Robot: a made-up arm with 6 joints. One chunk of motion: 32 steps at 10 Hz.
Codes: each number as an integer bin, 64 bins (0 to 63) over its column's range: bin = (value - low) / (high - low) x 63, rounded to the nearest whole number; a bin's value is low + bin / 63 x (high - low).
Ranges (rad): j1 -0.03..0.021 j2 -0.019..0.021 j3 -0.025..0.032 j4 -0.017..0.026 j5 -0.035..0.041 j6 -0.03..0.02
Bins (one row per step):
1: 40 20 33 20 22 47
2: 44 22 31 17 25 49
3: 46 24 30 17 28 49
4: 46 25 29 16 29 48
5: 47 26 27 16 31 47
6: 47 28 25 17 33 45
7: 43 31 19 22 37 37
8: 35 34 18 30 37 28
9: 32 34 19 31 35 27
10: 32 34 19 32 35 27
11: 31 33 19 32 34 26
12: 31 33 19 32 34 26
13: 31 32 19 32 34 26
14: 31 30 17 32 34 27
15: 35 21 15 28 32 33
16: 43 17 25 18 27 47
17: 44 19 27 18 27 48
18: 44 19 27 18 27 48
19: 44 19 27 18 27 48
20: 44 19 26 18 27 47
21: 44 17 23 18 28 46
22: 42 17 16 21 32 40
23: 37 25 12 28 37 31
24: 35 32 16 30 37 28
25: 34 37 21 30 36 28
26: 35 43 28 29 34 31
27: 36 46 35 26 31 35
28: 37 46 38 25 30 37
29: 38 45 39 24 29 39
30: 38 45 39 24 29 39
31: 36 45 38 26 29 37
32: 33 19 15 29 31 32
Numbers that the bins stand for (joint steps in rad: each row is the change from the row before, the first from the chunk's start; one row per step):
1: 0.00238 -0.00630 0.00486 -0.00335 -0.00846 0.00730
2: 0.00562 -0.00503 0.00305 -0.00540 -0.00484 0.00889
3: 0.00724 -0.00376 0.00214 -0.00540 -0.00122 0.00889
4: 0.00724 -0.00313 0.00124 -0.00608 -0.00002 0.00810
5: 0.00805 -0.00249 -0.00057 -0.00608 0.00240 0.00730
6: 0.00805 -0.00122 -0.00238 -0.00540 0.00481 0.00571
7: 0.00481 0.00068 -0.00781 -0.00198 0.00963 -0.00063
8: -0.00167 0.00259 -0.00871 0.00348 0.00963 -0.00778
9: -0.00410 0.00259 -0.00781 0.00416 0.00722 -0.00857
10: -0.00410 0.00259 -0.00781 0.00484 0.00722 -0.00857
11: -0.00490 0.00195 -0.00781 0.00484 0.00602 -0.00937
12: -0.00490 0.00195 -0.00781 0.00484 0.00602 -0.00937
13: -0.00490 0.00132 -0.00781 0.00484 0.00602 -0.00937
14: -0.00490 0.00005 -0.00962 0.00484 0.00602 -0.00857
15: -0.00167 -0.00567 -0.01143 0.00211 0.00360 -0.00381
16: 0.00481 -0.00821 -0.00238 -0.00471 -0.00243 0.00730
17: 0.00562 -0.00694 -0.00057 -0.00471 -0.00243 0.00810
18: 0.00562 -0.00694 -0.00057 -0.00471 -0.00243 0.00810
19: 0.00562 -0.00694 -0.00057 -0.00471 -0.00243 0.00810
20: 0.00562 -0.00694 -0.00148 -0.00471 -0.00243 0.00730
21: 0.00562 -0.00821 -0.00419 -0.00471 -0.00122 0.00651
22: 0.00400 -0.00821 -0.01052 -0.00267 0.00360 0.00175
23: -0.00005 -0.00313 -0.01414 0.00211 0.00963 -0.00540
24: -0.00167 0.00132 -0.01052 0.00348 0.00963 -0.00778
25: -0.00248 0.00449 -0.00600 0.00348 0.00843 -0.00778
26: -0.00167 0.00830 0.00033 0.00279 0.00602 -0.00540
27: -0.00086 0.01021 0.00667 0.00075 0.00240 -0.00222
28: -0.00005 0.01021 0.00938 0.00006 0.00119 -0.00063
29: 0.00076 0.00957 0.01029 -0.00062 -0.00002 0.00095
30: 0.00076 0.00957 0.01029 -0.00062 -0.00002 0.00095
31: -0.00086 0.00957 0.00938 0.00075 -0.00002 -0.00063
32: -0.00329 -0.00694 -0.01143 0.00279 0.00240 -0.00460

